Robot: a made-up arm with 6 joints. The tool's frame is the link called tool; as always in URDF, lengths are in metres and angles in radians. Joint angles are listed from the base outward.
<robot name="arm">
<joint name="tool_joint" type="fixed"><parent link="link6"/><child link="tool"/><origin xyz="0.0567 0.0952 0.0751" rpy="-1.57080 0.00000 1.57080"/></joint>
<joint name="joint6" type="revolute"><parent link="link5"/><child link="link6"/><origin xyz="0.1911 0.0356 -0.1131" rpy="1.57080 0.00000 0.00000"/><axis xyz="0 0 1"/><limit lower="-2.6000" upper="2.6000"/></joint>
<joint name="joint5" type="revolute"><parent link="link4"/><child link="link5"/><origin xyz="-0.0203 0.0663 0.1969" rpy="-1.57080 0.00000 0.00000"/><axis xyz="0 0 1"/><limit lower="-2.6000" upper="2.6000"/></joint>
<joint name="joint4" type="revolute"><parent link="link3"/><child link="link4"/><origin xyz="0.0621 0.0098 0.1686" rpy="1.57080 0.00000 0.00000"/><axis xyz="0 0 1"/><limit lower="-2.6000" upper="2.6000"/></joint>
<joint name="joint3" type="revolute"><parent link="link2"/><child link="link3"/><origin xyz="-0.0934 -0.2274 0.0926" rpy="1.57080 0.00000 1.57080"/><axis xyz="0 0 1"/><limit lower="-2.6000" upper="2.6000"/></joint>
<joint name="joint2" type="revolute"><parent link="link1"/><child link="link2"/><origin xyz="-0.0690 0.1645 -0.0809" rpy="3.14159 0.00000 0.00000"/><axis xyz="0 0 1"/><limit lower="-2.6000" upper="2.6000"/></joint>
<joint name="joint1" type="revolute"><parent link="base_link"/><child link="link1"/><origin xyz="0.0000 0.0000 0.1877" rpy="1.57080 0.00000 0.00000"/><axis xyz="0 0 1"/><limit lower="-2.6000" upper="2.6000"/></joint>
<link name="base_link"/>
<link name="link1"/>
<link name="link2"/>
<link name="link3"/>
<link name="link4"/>
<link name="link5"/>
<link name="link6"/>
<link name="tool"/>
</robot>
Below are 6 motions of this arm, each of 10 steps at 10 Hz.
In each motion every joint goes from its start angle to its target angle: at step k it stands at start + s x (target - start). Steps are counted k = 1, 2, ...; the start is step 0. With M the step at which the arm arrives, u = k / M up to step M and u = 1 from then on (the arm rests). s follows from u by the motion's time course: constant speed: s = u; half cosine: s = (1 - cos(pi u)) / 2; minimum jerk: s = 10 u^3 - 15 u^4 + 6 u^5.
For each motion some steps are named. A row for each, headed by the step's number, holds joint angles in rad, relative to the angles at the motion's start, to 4 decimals.
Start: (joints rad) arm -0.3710 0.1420 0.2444 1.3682 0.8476 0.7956
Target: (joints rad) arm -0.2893 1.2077 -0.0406 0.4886 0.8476 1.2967
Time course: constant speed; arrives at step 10
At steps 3, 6, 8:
3: 0.0245 0.3197 -0.0855 -0.2639 0.0000 0.1503
6: 0.0490 0.6394 -0.1710 -0.5278 0.0000 0.3007
8: 0.0654 0.8526 -0.2280 -0.7037 0.0000 0.4009

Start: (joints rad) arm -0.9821 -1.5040 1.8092 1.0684 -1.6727 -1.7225
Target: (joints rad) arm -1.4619 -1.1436 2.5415 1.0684 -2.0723 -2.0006
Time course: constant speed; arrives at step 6
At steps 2, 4, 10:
2: -0.1599 0.1201 0.2441 0.0000 -0.1332 -0.0927
4: -0.3199 0.2403 0.4882 0.0000 -0.2664 -0.1854
10: -0.4798 0.3604 0.7323 0.0000 -0.3996 -0.2781

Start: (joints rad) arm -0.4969 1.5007 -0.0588 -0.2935 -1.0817 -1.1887
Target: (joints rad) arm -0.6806 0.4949 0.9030 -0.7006 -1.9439 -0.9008
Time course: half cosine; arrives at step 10
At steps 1, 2, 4, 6, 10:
1: -0.0045 -0.0246 0.0235 -0.0100 -0.0211 0.0070
2: -0.0175 -0.0960 0.0918 -0.0389 -0.0823 0.0275
4: -0.0635 -0.3475 0.3323 -0.1406 -0.2979 0.0995
6: -0.1202 -0.6583 0.6295 -0.2665 -0.5643 0.1884
10: -0.1837 -1.0058 0.9618 -0.4071 -0.8622 0.2879

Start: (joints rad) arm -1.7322 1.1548 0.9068 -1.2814 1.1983 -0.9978
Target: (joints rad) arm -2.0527 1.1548 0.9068 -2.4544 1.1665 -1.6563
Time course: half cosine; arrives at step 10
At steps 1, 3, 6, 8, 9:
1: -0.0078 0.0000 0.0000 -0.0287 -0.0008 -0.0161
3: -0.0661 0.0000 0.0000 -0.2418 -0.0066 -0.1357
6: -0.2098 0.0000 0.0000 -0.7677 -0.0208 -0.4310
8: -0.2899 0.0000 0.0000 -1.0610 -0.0288 -0.5956
9: -0.3127 0.0000 0.0000 -1.1443 -0.0310 -0.6424

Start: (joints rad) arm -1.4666 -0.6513 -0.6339 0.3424 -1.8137 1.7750
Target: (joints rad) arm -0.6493 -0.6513 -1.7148 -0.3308 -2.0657 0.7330
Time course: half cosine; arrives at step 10
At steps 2, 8, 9, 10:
2: 0.0780 0.0000 -0.1032 -0.0643 -0.0241 -0.0995
8: 0.7393 0.0000 -0.9777 -0.6089 -0.2279 -0.9425
9: 0.7973 0.0000 -1.0544 -0.6567 -0.2458 -1.0165
10: 0.8173 0.0000 -1.0809 -0.6732 -0.2520 -1.0420

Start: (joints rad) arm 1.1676 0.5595 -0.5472 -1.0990 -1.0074 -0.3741
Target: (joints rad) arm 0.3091 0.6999 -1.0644 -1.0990 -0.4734 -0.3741
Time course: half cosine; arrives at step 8
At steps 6, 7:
6: -0.7328 0.1198 -0.4415 0.0000 0.4558 0.0000
7: -0.8258 0.1351 -0.4975 0.0000 0.5137 0.0000

